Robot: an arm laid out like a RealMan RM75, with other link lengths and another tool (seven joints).
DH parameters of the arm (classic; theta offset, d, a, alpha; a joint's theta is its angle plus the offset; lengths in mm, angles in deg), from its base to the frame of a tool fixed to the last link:
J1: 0 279 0 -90
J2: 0 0 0 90
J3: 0 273.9 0 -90
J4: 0 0 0 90
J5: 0 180.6 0 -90
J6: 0 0 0 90
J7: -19.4 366.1 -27.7 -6
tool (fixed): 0 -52.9 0 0
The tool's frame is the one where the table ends.
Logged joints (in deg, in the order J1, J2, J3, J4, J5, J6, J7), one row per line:
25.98, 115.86, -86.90, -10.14, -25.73, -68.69, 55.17
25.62, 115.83, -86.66, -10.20, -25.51, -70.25, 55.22
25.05, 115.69, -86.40, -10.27, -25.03, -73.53, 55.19
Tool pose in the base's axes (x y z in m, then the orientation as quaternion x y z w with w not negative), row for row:
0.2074, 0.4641, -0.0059, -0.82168, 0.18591, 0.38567, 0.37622
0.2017, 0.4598, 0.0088, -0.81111, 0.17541, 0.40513, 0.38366
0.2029, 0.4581, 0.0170, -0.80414, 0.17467, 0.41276, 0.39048
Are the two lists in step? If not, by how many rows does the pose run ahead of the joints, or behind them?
The pose runs 2 rows ahead of the joints: the pose in row i belongs to the joints in row i + 2.
